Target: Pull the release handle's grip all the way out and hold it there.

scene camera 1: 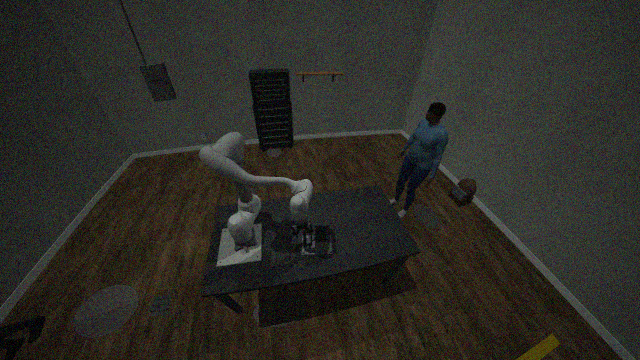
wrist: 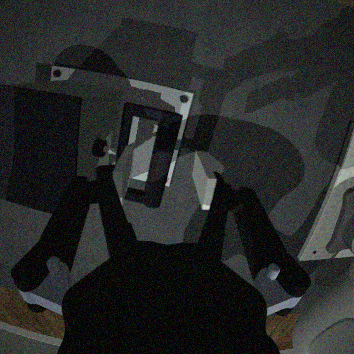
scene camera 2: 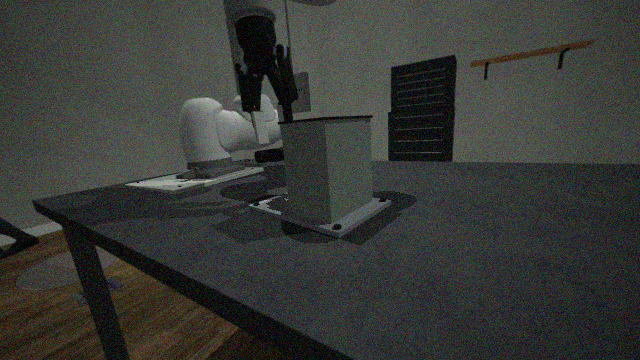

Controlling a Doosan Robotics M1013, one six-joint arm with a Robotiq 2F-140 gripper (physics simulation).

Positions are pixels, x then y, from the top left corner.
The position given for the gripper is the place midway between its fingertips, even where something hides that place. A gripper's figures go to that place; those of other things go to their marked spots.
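Labels:
The gripper (wrist: 163, 160) is 0.24 m from the lens, and a release handle grip (wrist: 169, 122) likewise sits 0.24 m from the lens.

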